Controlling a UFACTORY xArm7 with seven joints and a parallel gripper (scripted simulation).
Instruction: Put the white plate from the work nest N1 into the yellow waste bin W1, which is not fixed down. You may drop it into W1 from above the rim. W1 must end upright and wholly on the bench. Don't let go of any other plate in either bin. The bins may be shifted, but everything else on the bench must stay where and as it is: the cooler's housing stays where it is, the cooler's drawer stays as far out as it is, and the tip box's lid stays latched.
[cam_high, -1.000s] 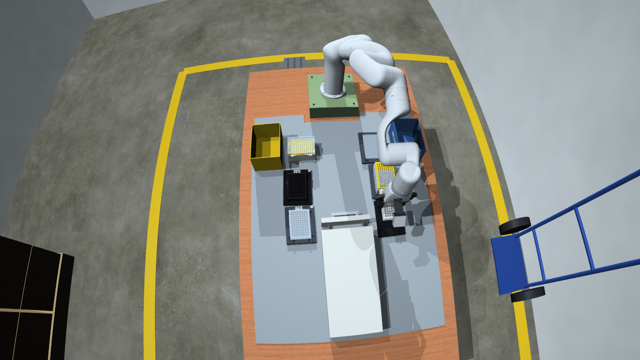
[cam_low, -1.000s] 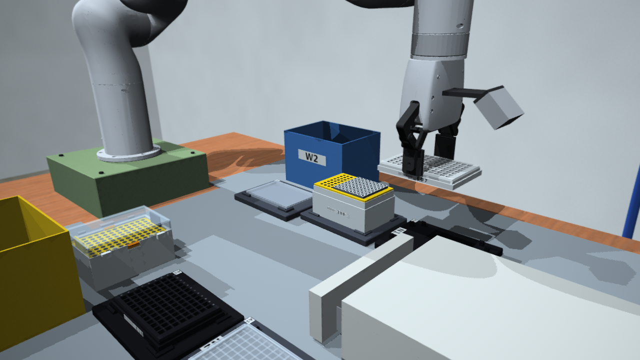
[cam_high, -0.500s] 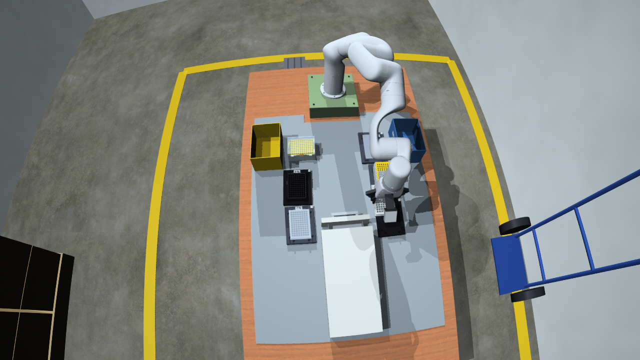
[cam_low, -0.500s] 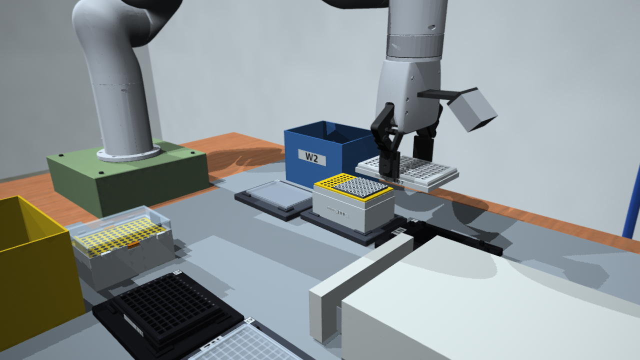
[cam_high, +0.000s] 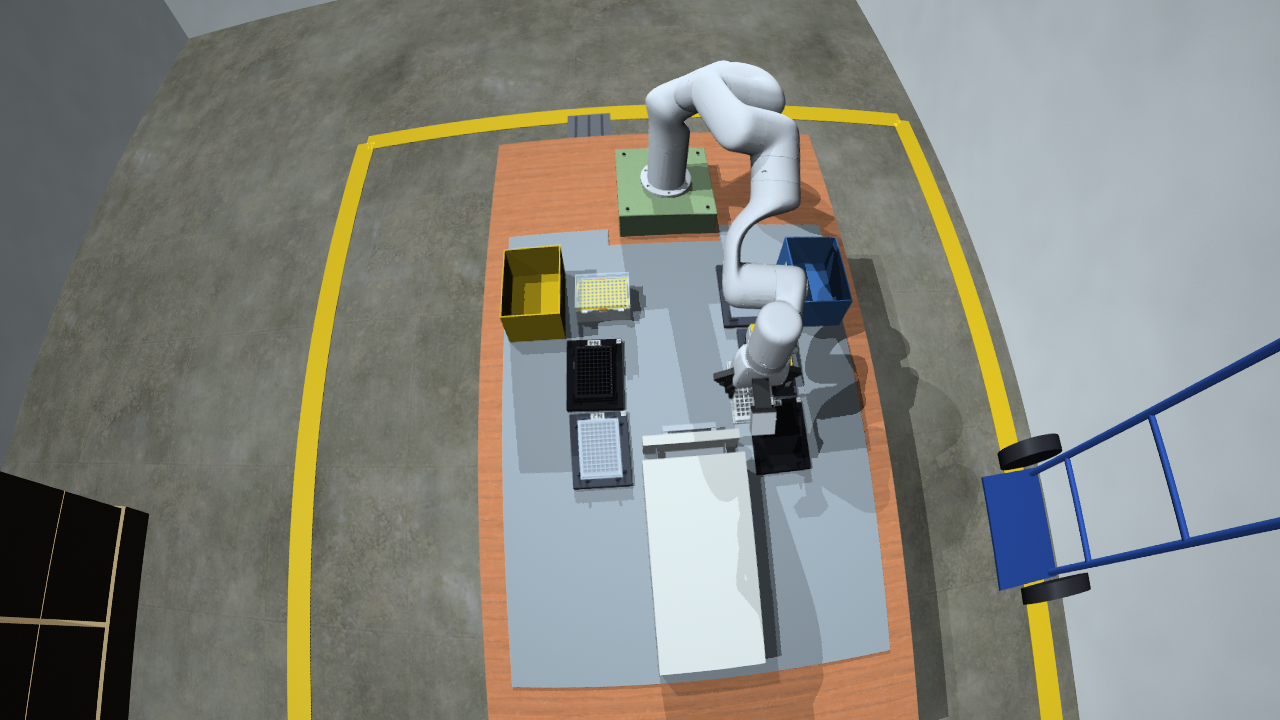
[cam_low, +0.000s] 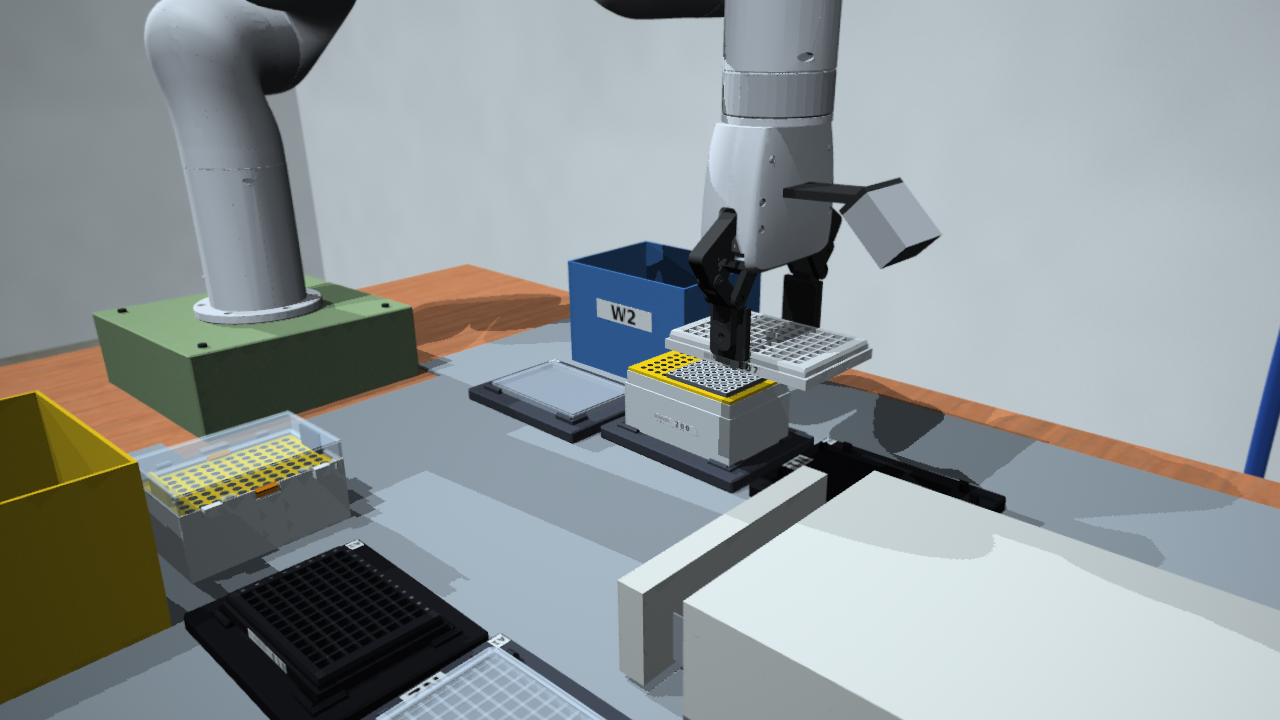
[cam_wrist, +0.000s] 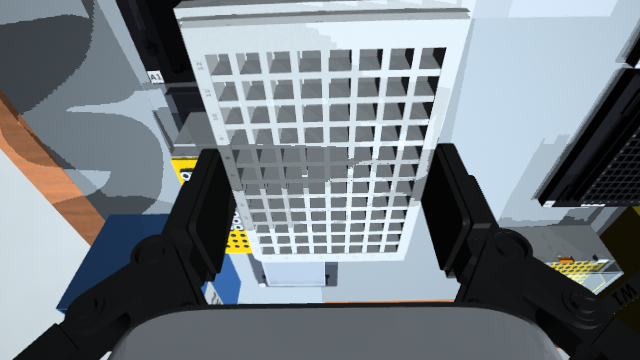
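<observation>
My hand is 320 mm past the yellow bin W1, 420 mm to the left of it and 120 mm above it. The rest, counted from my hand: tip box: 120 mm behind, 80 mm to the left, 100 mm below; black nest N1: 60 mm ahead, 80 mm to the left, 150 mm below; white plate: 10 mm below.
</observation>
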